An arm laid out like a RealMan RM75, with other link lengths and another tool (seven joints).
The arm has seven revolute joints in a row. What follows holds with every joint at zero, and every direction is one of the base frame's.
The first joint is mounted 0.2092 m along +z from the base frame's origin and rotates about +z.
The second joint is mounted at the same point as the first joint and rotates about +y.
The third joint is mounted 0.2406 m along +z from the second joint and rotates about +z.
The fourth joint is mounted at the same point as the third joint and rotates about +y.
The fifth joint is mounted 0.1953 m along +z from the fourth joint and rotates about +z.
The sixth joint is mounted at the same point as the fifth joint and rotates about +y.
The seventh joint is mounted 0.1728 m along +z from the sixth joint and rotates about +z.
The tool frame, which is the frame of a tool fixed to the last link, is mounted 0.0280 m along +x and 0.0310 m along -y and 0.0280 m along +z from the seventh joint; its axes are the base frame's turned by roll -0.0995, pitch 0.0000 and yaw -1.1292 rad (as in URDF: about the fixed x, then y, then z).
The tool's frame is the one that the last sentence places.
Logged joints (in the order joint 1, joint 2, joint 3, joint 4, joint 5, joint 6, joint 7), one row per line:
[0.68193, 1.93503, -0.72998, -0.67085, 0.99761, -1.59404, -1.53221]
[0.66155, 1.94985, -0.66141, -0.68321, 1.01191, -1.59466, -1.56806]
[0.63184, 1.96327, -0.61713, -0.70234, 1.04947, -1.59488, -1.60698]
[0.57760, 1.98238, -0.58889, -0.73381, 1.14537, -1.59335, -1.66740]
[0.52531, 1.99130, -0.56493, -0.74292, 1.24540, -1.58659, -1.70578]
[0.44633, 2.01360, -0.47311, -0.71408, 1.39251, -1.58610, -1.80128]
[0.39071, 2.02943, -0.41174, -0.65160, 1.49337, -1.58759, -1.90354]
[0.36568, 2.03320, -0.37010, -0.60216, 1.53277, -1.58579, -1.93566]
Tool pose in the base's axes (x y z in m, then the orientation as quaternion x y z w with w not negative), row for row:
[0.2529, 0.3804, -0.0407, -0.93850, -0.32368, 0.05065, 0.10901]
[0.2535, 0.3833, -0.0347, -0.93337, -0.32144, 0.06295, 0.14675]
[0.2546, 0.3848, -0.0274, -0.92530, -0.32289, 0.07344, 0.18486]
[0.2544, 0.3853, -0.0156, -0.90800, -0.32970, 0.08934, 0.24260]
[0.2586, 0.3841, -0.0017, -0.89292, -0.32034, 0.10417, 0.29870]
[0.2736, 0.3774, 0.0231, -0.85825, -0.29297, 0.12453, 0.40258]
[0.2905, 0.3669, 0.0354, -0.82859, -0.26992, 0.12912, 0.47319]
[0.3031, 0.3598, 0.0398, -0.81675, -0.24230, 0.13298, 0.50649]
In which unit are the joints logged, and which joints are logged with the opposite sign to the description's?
The joints are logged in radians. Opposite sign: joint 6.
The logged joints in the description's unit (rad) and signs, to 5 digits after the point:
[0.68193, 1.93503, -0.72998, -0.67085, 0.99761, 1.59404, -1.53221]
[0.66155, 1.94985, -0.66141, -0.68321, 1.01191, 1.59466, -1.56806]
[0.63184, 1.96327, -0.61713, -0.70234, 1.04947, 1.59488, -1.60698]
[0.57760, 1.98238, -0.58889, -0.73381, 1.14537, 1.59335, -1.66740]
[0.52531, 1.99130, -0.56493, -0.74292, 1.24540, 1.58659, -1.70578]
[0.44633, 2.01360, -0.47311, -0.71408, 1.39251, 1.58610, -1.80128]
[0.39071, 2.02943, -0.41174, -0.65160, 1.49337, 1.58759, -1.90354]
[0.36568, 2.03320, -0.37010, -0.60216, 1.53277, 1.58579, -1.93566]

